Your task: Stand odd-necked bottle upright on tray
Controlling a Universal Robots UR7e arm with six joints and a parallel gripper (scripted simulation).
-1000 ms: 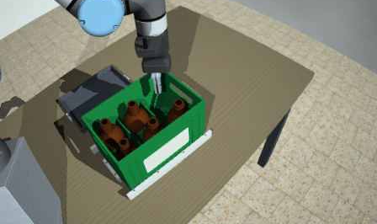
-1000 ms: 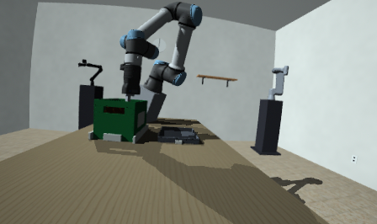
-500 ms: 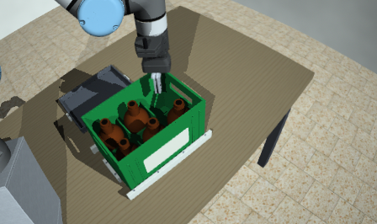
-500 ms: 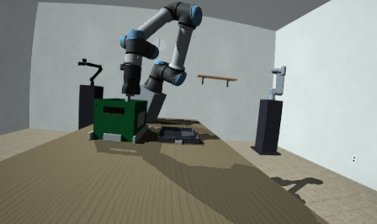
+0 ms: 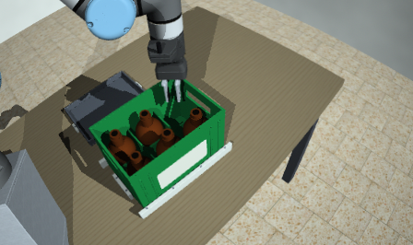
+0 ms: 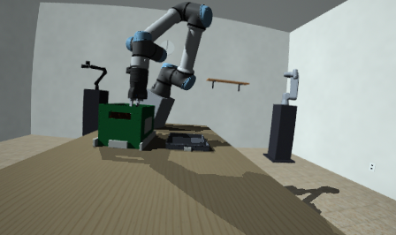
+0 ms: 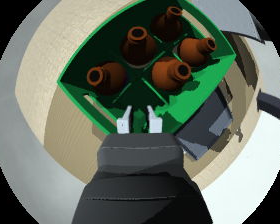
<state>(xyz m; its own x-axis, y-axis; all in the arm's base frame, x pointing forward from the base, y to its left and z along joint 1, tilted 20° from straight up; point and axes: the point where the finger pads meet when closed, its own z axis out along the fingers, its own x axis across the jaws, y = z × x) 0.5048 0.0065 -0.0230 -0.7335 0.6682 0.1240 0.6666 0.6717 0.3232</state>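
The crate lies 90 mm behind my hand, 80 mm below it and 50 mm to the right of it. From my hand the other things lie so: dark grey tray 240 mm to the left, 150 mm below, 120 mm behind.
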